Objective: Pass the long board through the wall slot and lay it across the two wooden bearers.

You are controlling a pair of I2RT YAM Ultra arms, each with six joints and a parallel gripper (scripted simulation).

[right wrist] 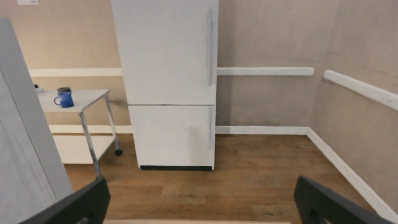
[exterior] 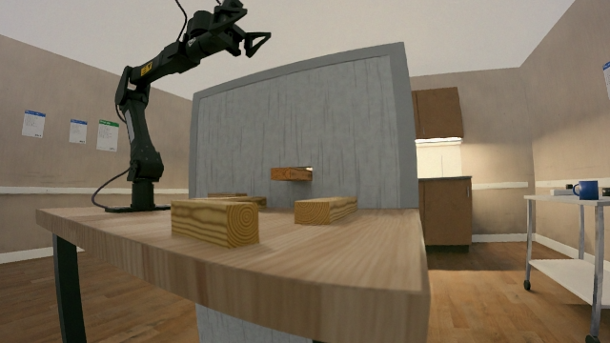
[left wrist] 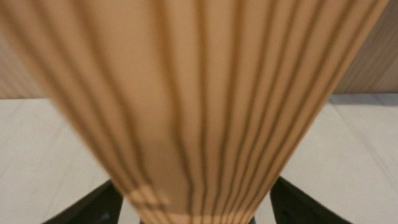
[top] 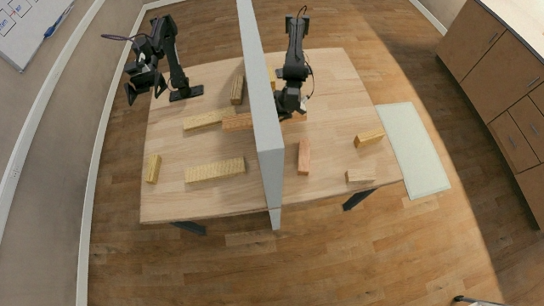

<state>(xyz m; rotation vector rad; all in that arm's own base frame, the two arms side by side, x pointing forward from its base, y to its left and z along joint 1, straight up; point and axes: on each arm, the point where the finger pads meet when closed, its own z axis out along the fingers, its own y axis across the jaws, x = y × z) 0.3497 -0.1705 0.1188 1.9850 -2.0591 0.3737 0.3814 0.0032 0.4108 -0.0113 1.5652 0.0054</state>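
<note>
Right now my left hand is 5 cm to the left of the long board and 2 cm above it. The rest, counted from my left hand: small block (59 cm to the right, 10 cm below, 8 cm ahead).
</note>
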